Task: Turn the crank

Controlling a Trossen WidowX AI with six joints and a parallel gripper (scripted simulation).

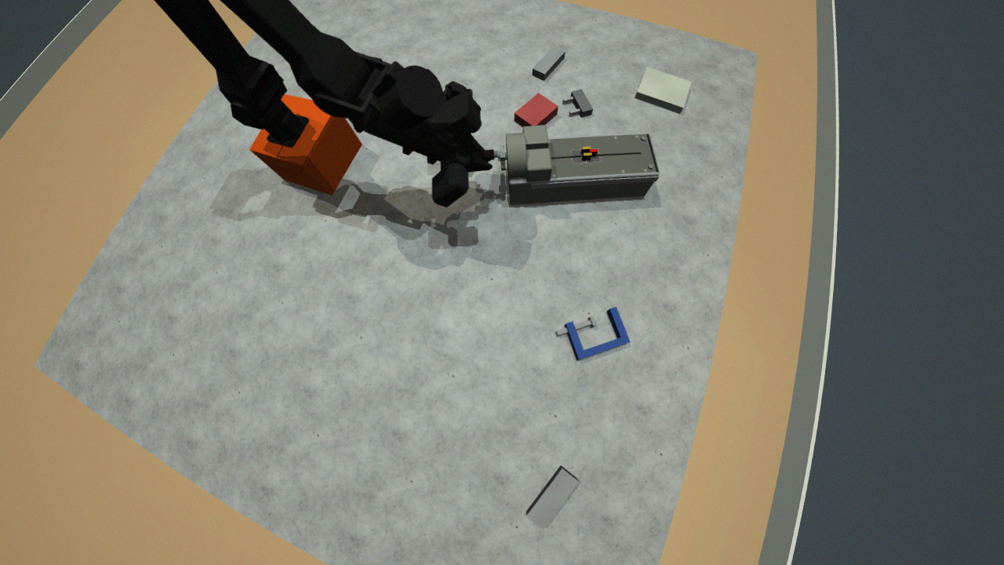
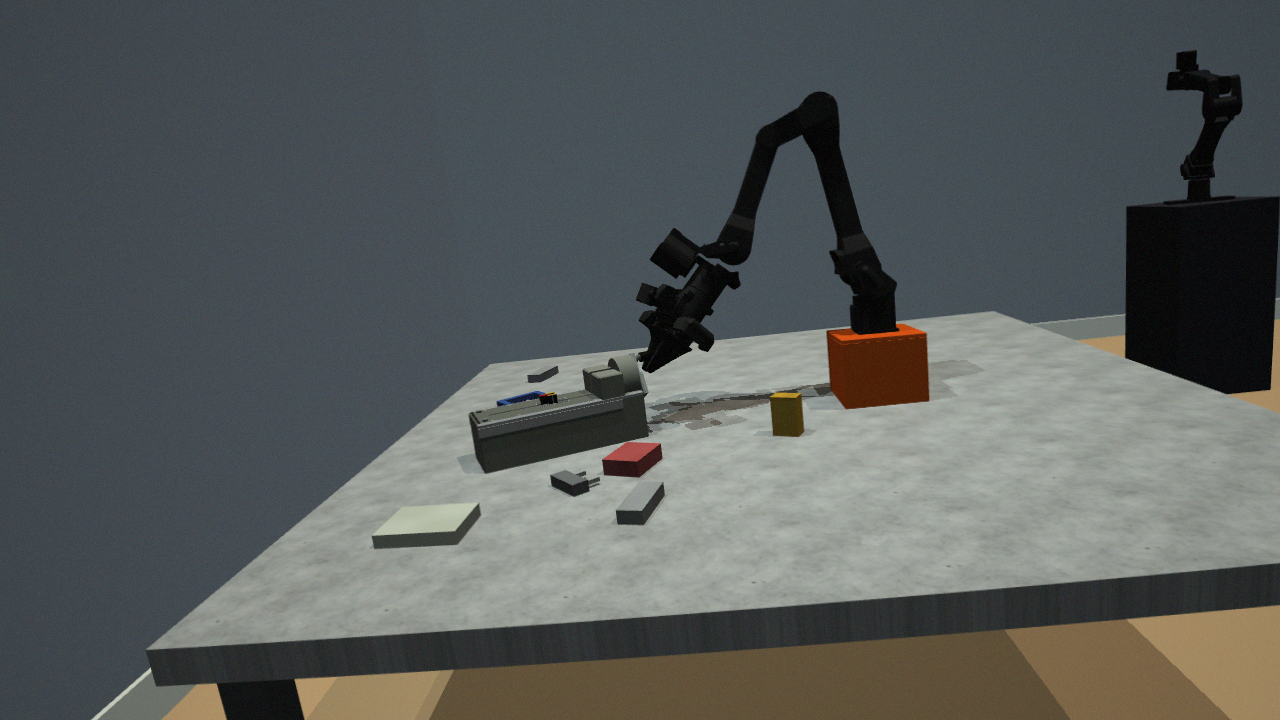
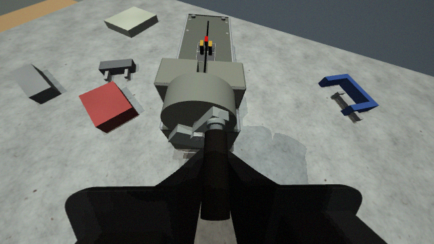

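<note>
Right now my gripper tip is 160 mm short of the red pointer, 90 mm to the right of it and 10 mm above it. The rest, counted from my gripper tip: black crank handle: 20 mm behind, 20 mm above, 10 mm to the right; then yellow block: 210 mm behind, 120 mm to the left, 60 mm below; then red block: 200 mm to the left, 80 mm below, 20 mm ahead.
</note>
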